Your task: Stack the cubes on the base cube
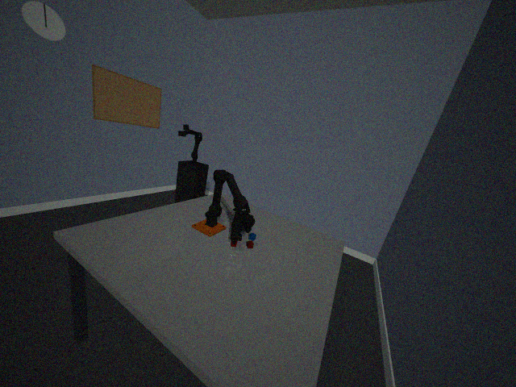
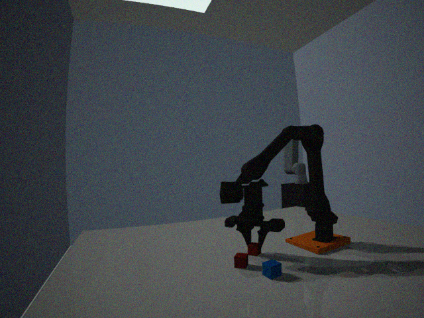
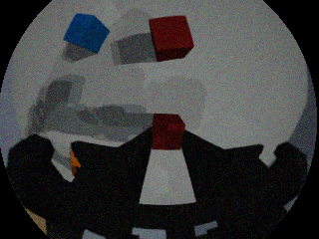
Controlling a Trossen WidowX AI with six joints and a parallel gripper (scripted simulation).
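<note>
Right now my gripper tip is 150 mm to the right of the blue base cube and 70 mm short of it. From my gripper tip the other things lie so: red cube right at my gripper tip.
</note>
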